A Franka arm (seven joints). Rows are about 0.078 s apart.
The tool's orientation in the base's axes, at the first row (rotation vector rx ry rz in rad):
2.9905 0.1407 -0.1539
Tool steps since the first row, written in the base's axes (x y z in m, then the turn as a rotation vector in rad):
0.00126 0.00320 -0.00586 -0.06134 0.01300 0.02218
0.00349 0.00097 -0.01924 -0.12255 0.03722 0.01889
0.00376 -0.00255 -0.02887 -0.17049 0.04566 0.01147
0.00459 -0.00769 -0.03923 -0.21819 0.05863 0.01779
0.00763 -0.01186 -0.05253 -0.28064 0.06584 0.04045
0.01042 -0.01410 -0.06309 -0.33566 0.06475 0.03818
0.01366 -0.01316 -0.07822 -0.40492 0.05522 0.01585
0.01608 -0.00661 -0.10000 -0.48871 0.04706 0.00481
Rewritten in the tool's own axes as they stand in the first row. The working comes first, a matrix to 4 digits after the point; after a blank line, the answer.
The tool's axes in the first row as the columns of a matrix, in the base's axes (used below as rounded here):
0.9904 0.1005 -0.0952
0.0858 -0.9853 -0.1478
-0.1086 0.1382 -0.9844

0.00216 -0.00384 0.00518 -0.06204 -0.01591 -0.01792
0.00563 -0.00326 0.01846 -0.12023 -0.04638 -0.01243
0.00664 -0.00110 0.02844 -0.16618 -0.06054 -0.00181
0.00815 0.00262 0.03932 -0.21300 -0.07724 -0.00541
0.01224 0.00519 0.05274 -0.27669 -0.08749 -0.02283
0.01596 0.00622 0.06320 -0.33103 -0.09226 -0.01520
0.02089 0.00353 0.07764 -0.39802 -0.09291 0.01478
0.02622 -0.00569 0.09789 -0.48050 -0.09482 0.03483

